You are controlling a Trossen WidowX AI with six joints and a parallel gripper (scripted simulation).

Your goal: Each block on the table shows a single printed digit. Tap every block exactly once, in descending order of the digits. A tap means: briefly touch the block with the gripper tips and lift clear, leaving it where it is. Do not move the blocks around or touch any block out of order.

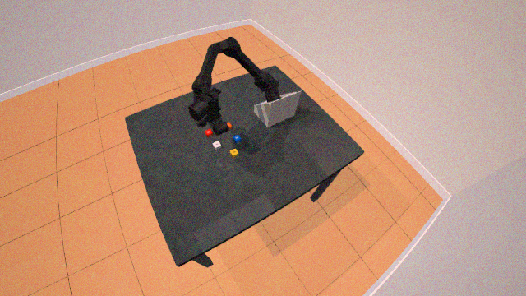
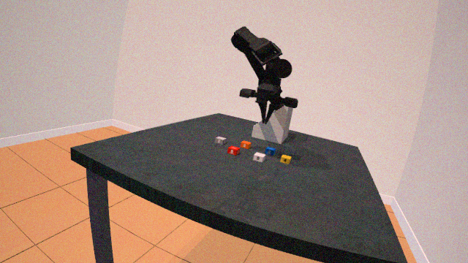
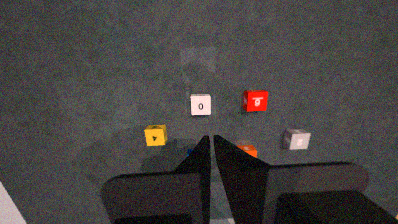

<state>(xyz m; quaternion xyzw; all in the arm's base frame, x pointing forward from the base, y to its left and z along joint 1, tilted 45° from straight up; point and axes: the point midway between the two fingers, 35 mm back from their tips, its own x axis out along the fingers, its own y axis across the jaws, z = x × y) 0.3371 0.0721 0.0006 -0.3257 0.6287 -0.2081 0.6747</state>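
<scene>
Now: the white block 10 mm to the left of my gripper tip and 110 mm below it. Round my gripper tip: yellow block (60 mm behind, 80 mm to the left, 110 mm below); red block (20 mm ahead, 90 mm to the right, 110 mm below); blue block (110 mm behind, 10 mm to the left, 110 mm below).
</scene>
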